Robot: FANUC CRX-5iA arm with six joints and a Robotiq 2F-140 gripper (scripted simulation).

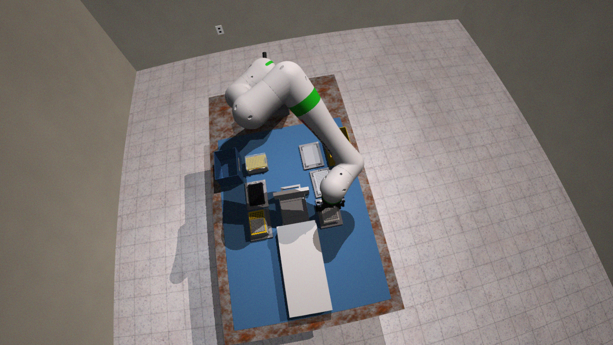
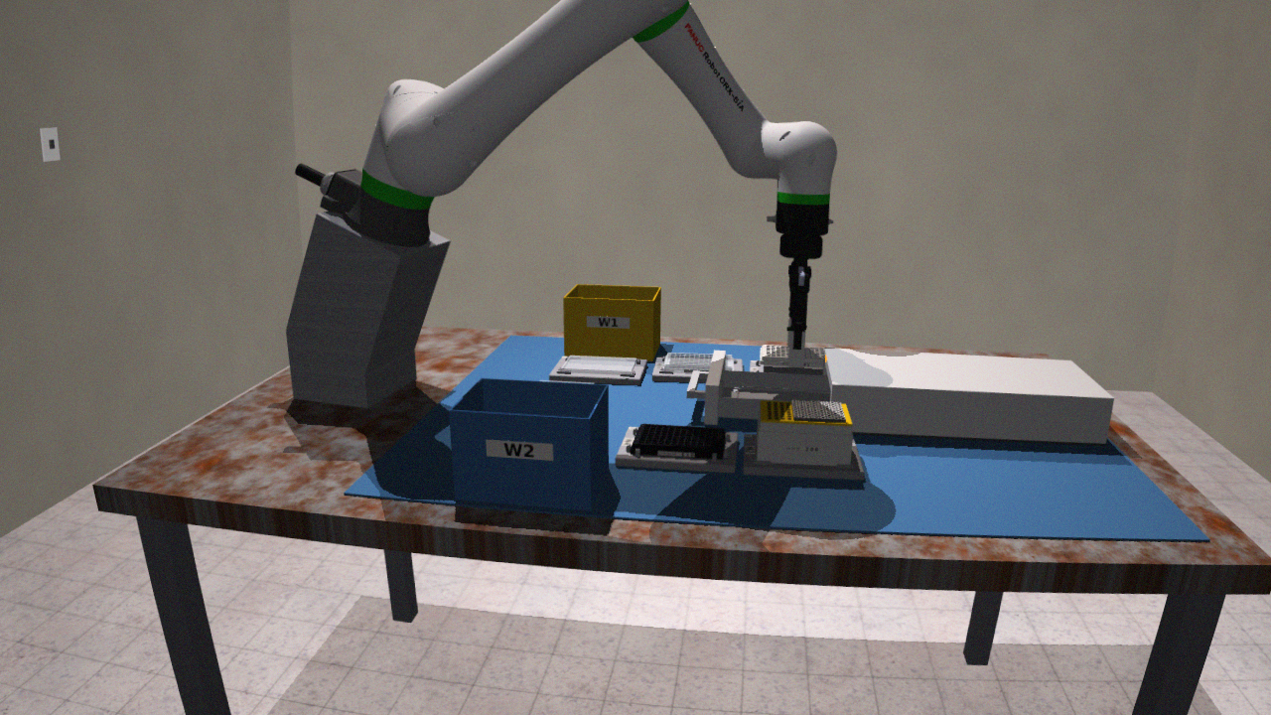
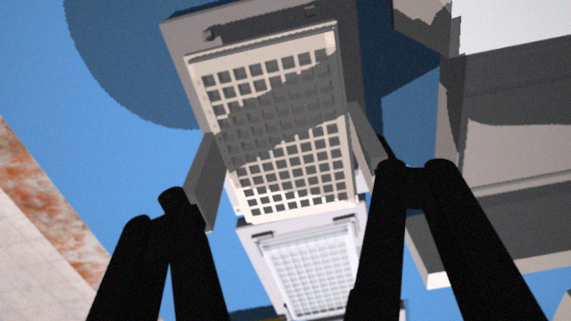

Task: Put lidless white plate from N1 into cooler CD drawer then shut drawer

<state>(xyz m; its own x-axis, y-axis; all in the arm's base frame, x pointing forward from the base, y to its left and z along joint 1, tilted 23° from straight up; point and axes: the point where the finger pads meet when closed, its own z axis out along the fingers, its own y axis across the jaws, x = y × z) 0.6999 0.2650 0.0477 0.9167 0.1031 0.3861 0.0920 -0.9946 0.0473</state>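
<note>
Right now my hand is 6 cm above the grey nest N1. The rest, counted from my hand: cooler CD (17 cm to the right, 13 cm ahead, 3 cm below); white plate (2 cm below); grey drawer (19 cm to the right, 4 cm below).
</note>
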